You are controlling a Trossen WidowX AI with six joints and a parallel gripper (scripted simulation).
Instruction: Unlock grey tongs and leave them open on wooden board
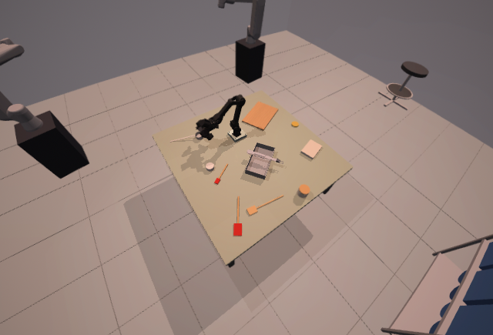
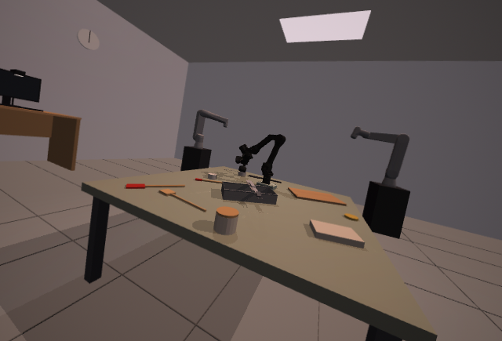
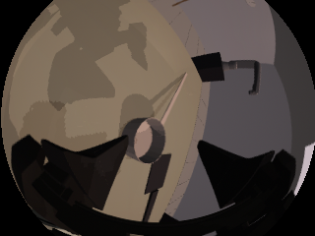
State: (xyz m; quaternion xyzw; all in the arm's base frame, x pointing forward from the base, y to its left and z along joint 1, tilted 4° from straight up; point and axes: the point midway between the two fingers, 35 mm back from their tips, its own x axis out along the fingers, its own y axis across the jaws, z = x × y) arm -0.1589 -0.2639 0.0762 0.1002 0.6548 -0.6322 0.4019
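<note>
Right now the roasting tin is 54 cm ahead of my gripper tip, 24 cm to the left of it and 5 cm below it. The rest, counted from my gripper tip: white puck 32 cm ahead, 12 cm to the right, 6 cm below; then black spatula 12 cm behind, 19 cm to the left, 8 cm below; then lidded pot 96 cm ahead, 28 cm to the left, 5 cm below.
</note>
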